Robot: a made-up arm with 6 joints. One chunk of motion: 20 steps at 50 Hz.
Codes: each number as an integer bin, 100 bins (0 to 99) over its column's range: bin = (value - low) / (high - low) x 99, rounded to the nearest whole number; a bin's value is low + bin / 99 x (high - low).
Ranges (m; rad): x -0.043..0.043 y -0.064..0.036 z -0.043..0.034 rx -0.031..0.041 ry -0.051..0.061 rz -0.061..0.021
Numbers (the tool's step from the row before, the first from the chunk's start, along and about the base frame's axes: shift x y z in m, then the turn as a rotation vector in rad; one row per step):
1: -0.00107 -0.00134 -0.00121 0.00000 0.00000 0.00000
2: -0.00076 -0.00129 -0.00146 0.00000 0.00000 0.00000
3: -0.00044 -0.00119 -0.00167 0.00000 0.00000 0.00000
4: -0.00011 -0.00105 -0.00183 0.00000 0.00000 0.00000
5: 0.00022 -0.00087 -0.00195 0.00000 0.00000 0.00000
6: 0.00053 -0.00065 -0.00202 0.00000 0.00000 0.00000
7: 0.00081 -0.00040 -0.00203 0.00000 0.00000 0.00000
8: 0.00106 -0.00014 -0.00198 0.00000 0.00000 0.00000
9: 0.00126 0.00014 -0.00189 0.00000 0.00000 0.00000
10: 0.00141 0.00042 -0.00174 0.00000 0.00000 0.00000
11: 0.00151 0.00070 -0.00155 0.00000 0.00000 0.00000
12: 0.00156 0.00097 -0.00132 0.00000 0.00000 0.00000
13: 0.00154 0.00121 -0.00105 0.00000 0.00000 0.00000
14: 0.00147 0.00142 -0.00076 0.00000 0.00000 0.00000
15: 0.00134 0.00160 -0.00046 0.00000 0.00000 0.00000
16: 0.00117 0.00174 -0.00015 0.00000 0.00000 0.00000
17: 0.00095 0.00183 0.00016 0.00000 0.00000 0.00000
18: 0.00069 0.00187 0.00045 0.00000 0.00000 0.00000
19: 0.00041 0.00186 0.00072 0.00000 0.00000 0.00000
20: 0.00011 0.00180 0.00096 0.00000 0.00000 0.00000
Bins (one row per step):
1: 48 62 54 43 45 74
2: 49 62 53 43 45 74
3: 49 62 53 43 45 74
4: 49 62 53 43 45 74
5: 50 62 53 43 45 74
6: 50 63 53 43 45 74
7: 50 63 53 43 45 74
8: 51 63 53 43 45 74
9: 51 63 53 43 45 74
10: 51 64 53 43 45 74
11: 51 64 53 43 45 74
12: 51 64 54 43 45 74
13: 51 65 54 43 45 74
14: 51 65 54 43 45 74
15: 51 65 55 43 45 74
16: 51 65 55 43 45 74
17: 51 65 55 43 45 74
18: 50 65 56 43 45 74
19: 50 65 56 43 45 74
20: 50 65 57 43 45 74

